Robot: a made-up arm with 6 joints. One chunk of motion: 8 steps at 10 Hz.
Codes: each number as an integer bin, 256 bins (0 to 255) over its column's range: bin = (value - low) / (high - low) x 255, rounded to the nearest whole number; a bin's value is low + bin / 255 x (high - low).
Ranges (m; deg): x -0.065..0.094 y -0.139..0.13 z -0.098..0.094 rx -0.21..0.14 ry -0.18..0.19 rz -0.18..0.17
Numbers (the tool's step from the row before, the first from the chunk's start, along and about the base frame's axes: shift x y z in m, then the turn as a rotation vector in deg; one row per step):
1: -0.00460 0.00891 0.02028 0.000 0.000 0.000
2: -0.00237 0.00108 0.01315 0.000 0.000 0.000
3: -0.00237 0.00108 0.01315 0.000 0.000 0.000
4: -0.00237 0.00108 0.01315 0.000 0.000 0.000
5: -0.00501 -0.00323 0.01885 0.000 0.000 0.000
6: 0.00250 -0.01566 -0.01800 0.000 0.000 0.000
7: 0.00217 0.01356 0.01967 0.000 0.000 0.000
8: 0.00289 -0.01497 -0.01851 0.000 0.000 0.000
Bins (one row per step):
1: 97 140 157 153 124 131
2: 100 133 148 153 124 131
3: 100 133 148 153 124 131
4: 100 133 148 153 124 131
5: 96 129 155 153 124 131
6: 108 117 106 153 124 131
7: 108 145 156 153 124 131
8: 109 118 106 153 124 131

